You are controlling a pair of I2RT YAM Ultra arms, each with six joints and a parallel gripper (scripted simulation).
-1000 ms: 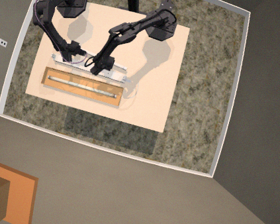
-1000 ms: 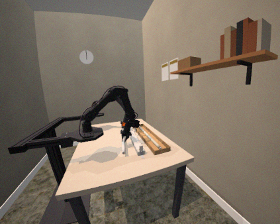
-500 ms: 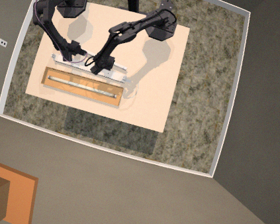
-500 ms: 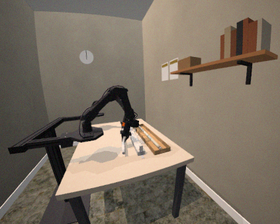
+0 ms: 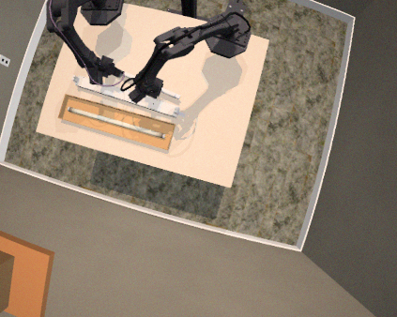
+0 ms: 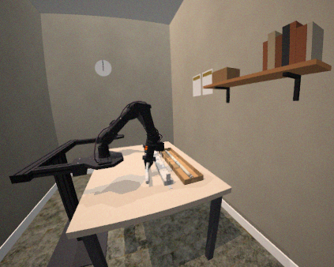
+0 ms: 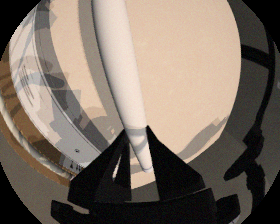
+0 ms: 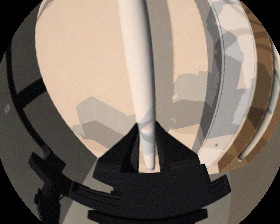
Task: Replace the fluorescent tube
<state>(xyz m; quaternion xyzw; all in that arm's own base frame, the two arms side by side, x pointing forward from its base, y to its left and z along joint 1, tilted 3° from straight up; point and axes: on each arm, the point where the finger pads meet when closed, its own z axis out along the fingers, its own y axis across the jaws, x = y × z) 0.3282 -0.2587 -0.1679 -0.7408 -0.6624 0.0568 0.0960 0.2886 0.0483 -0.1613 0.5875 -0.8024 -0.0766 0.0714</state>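
Right now the LED tube is 120 mm to the left of my right hand, 20 mm ahead of it and 10 mm below it. Round my right hand: carton (280 mm ahead, 90 mm to the left, 30 mm below); then light fixture (120 mm ahead, 110 mm to the left, 10 mm above); then old fluorescent tube (280 mm ahead, 100 mm to the left, 30 mm below).
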